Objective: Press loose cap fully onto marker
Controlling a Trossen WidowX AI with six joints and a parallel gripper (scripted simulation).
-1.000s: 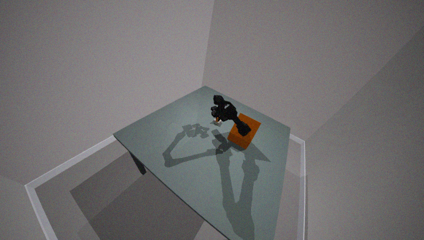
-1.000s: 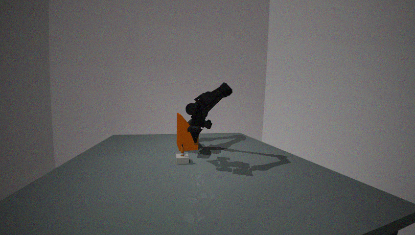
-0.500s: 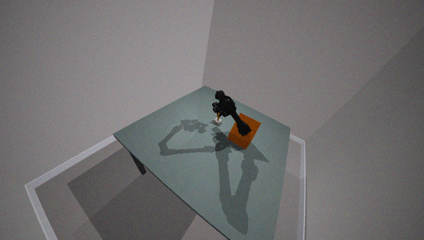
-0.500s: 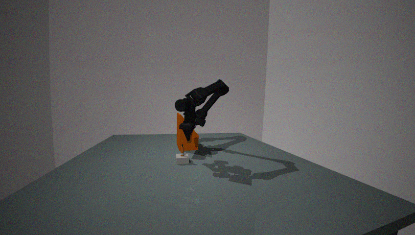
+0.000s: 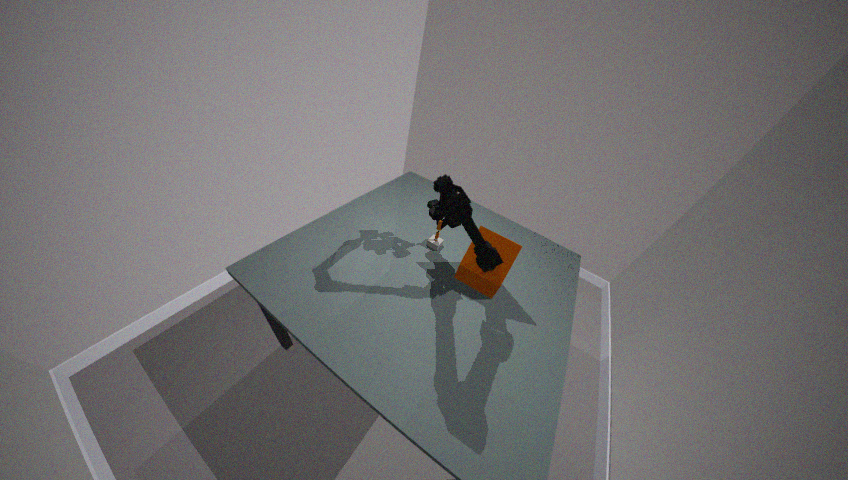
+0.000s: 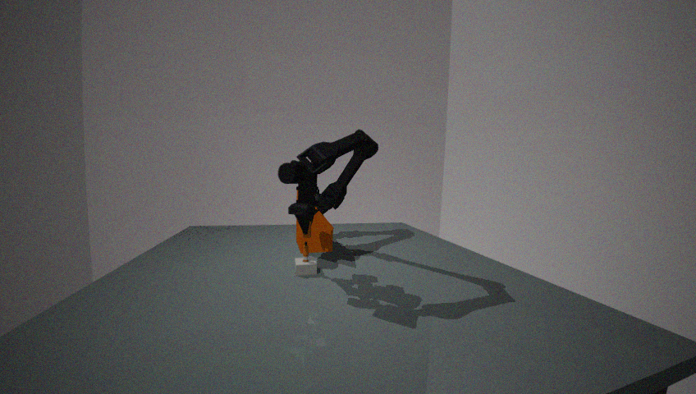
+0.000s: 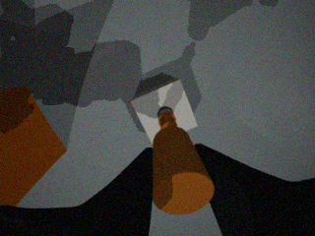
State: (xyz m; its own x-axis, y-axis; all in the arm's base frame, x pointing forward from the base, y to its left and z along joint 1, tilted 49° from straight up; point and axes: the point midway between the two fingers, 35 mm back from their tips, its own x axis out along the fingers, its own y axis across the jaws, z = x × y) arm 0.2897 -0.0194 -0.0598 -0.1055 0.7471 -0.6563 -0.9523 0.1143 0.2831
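Now: gripper tip 110 mm above the holder block. Also, from my gripper tip: orange cap: 10 mm above.
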